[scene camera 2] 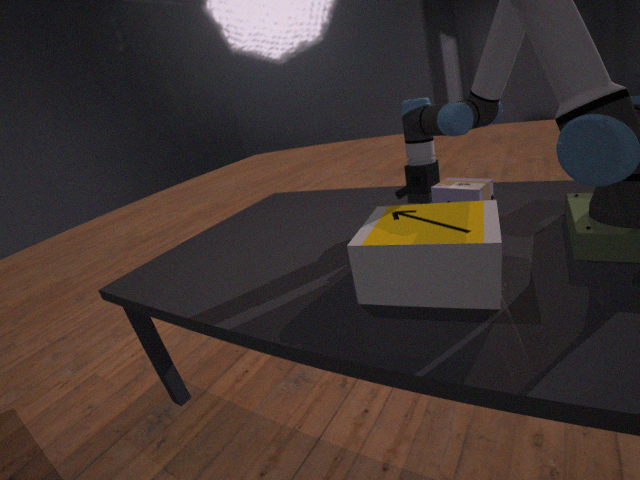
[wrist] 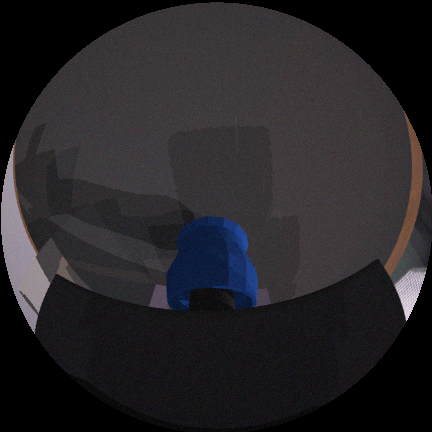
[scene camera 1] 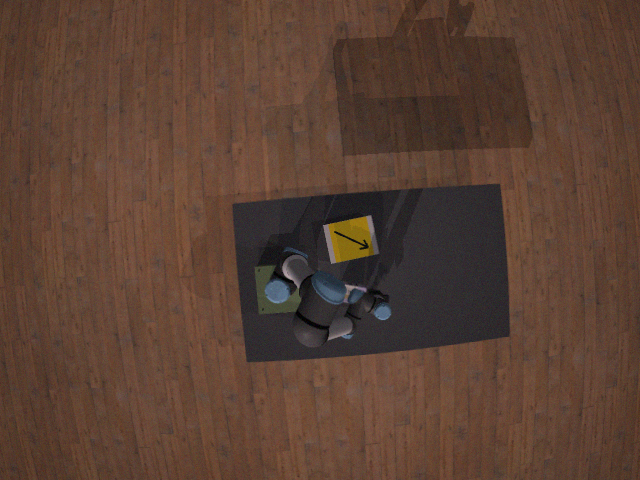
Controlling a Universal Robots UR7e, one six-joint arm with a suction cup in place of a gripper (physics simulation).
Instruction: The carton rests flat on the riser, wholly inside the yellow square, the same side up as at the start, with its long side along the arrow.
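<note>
The carton (scene camera 1: pixel 355 287) (scene camera 2: pixel 457 194) (wrist: pixel 159 296), pale lavender with a tan band, rests on the table behind the riser in scene camera 2, partly hidden by the arm in scene camera 1. The riser (scene camera 1: pixel 328 242) (scene camera 2: pixel 429 276) is a white block with a yellow square (scene camera 1: pixel 339 254) (scene camera 2: pixel 439 237) and black arrow (scene camera 1: pixel 351 239) (scene camera 2: pixel 432 222) on top. My gripper (scene camera 2: pixel 419 198) (wrist: pixel 212 222) points down beside the carton, its blue cup low, past the carton's top edge. It holds nothing. Whether the cup touches the carton's side is hidden; the riser covers the cup in scene camera 2.
The arm stands on a green base plate (scene camera 1: pixel 264 304) (scene camera 2: pixel 602 245) at one end of the dark table (scene camera 1: pixel 449 258) (scene camera 2: pixel 248 248). Its links hang over the table near the carton. The riser stands between the carton and the long table edge nearest scene camera 2.
</note>
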